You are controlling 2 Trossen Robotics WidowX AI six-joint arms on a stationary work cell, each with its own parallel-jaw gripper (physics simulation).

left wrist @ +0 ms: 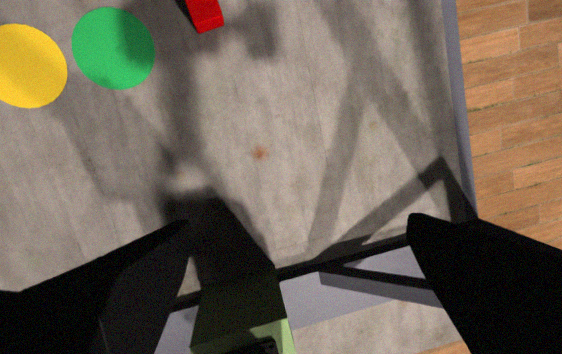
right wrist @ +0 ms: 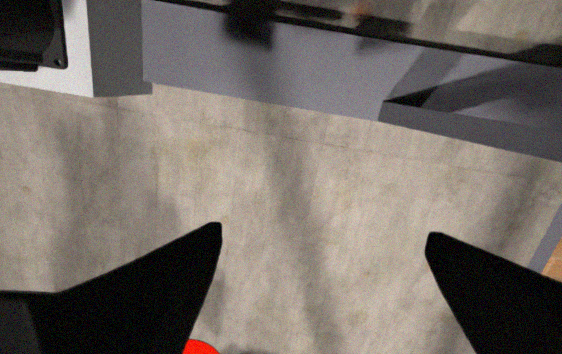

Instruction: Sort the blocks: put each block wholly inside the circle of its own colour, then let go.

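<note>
A red block shows at the top of the left wrist view, cut off by the view's edge. It lies on the table right of the green circle. The yellow circle is at the upper left. My left gripper is open, with no block between its fingers; the red block is well beyond its fingertips. In the right wrist view, my right gripper is open, with no block between its fingers. Part of a red circle shows at the bottom edge, partly hidden by the left finger.
A grey frame bar crosses both views. A pale green box-like mount with a dark shaded face stands at the bottom of the left wrist view. A white and grey mount stands at the upper left of the right wrist view.
</note>
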